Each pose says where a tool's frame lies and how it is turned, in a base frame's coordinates. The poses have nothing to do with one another.
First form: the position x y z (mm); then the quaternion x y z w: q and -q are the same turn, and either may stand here.
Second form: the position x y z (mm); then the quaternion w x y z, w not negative. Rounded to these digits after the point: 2 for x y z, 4 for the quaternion.
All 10 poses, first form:
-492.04 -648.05 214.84 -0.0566 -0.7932 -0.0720 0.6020
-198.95 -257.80 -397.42 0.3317 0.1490 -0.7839 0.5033
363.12 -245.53 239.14 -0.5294 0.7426 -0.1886 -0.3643
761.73 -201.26 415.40 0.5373 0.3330 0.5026 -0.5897
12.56 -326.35 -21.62 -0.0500 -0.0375 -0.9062 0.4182
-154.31 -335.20 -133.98 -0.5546 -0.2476 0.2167 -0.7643
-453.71 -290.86 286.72 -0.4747 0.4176 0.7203 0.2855
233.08 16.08 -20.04 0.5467 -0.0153 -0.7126 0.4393
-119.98 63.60 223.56 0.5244 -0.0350 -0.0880 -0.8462
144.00 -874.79 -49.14 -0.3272 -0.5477 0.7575 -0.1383
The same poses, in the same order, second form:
-492.04 -648.05 214.84 0.6020 -0.0566 -0.7932 -0.0720
-198.95 -257.80 -397.42 0.5033 0.3317 0.1490 -0.7839
363.12 -245.53 239.14 0.3643 0.5294 -0.7426 0.1886
761.73 -201.26 415.40 0.5897 -0.5373 -0.3330 -0.5026
12.56 -326.35 -21.62 0.4182 -0.0500 -0.0375 -0.9062
-154.31 -335.20 -133.98 0.7643 0.5546 0.2476 -0.2167
-453.71 -290.86 286.72 0.2855 -0.4747 0.4176 0.7203
233.08 16.08 -20.04 0.4393 0.5467 -0.0153 -0.7126
-119.98 63.60 223.56 0.8462 -0.5244 0.0350 0.0880
144.00 -874.79 -49.14 0.1383 0.3272 0.5477 -0.7575

